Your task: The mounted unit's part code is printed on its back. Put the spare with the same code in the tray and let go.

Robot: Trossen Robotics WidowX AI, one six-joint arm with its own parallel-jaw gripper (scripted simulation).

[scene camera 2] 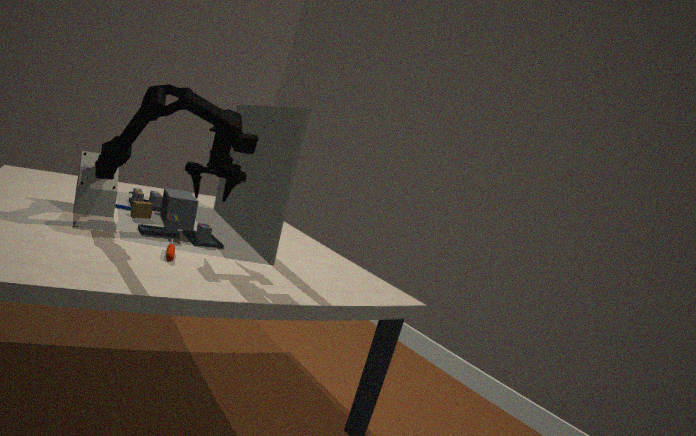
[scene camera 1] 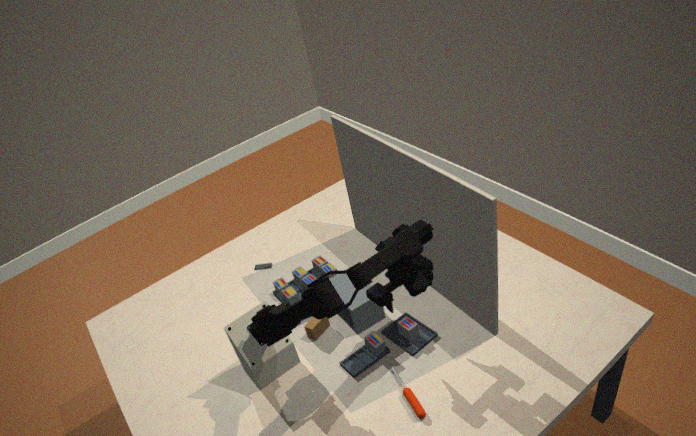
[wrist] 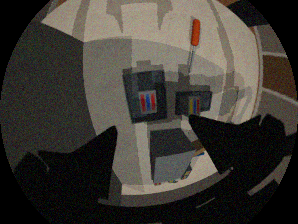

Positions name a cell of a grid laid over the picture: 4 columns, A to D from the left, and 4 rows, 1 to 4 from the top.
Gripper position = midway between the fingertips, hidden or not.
Note:
The gripper (scene camera 1: C3) is open, with nothing in its grasp. Also in view: a grey mounted unit (scene camera 1: C3), a tall grey panel (scene camera 1: C2) and a rack (scene camera 1: C4).
The gripper shows as well in scene camera 2 (scene camera 2: B2) and in the wrist view (wrist: C3). The tall grey panel is seen too in scene camera 2 (scene camera 2: B2).

